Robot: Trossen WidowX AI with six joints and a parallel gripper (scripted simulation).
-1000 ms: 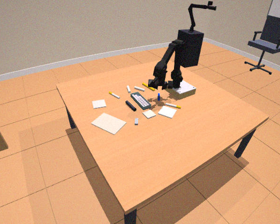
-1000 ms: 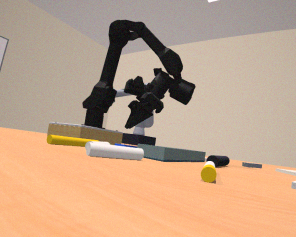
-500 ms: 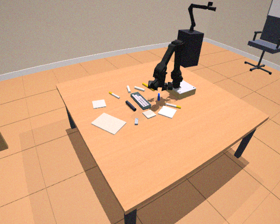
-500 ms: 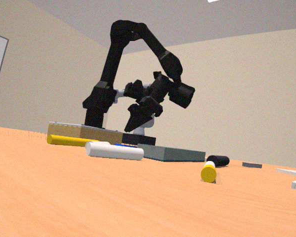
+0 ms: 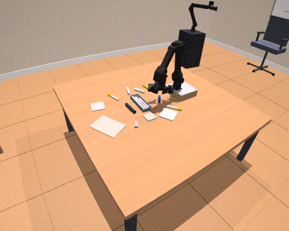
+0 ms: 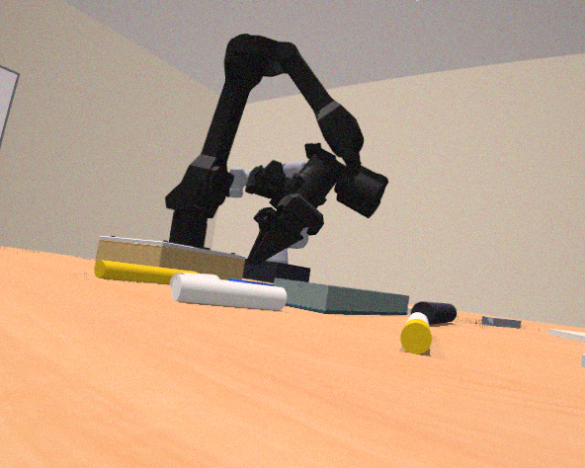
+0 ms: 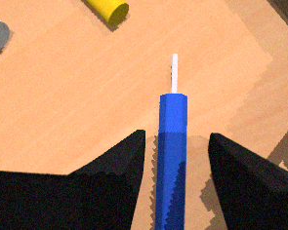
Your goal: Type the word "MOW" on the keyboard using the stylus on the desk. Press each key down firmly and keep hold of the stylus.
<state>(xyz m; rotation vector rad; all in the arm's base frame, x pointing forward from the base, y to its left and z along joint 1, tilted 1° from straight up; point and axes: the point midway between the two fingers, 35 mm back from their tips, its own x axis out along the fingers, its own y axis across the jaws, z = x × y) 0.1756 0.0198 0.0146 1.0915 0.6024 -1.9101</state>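
My gripper tip is 3 cm above the blue stylus, 1 cm to the left of it and 1 cm past it. Also, from my gripper tip: black cylinder (27 cm ahead, 4 cm to the left, 3 cm below); small grey block (31 cm ahead, 21 cm to the left, 4 cm below); yellow marker (16 cm to the right, 3 cm below).
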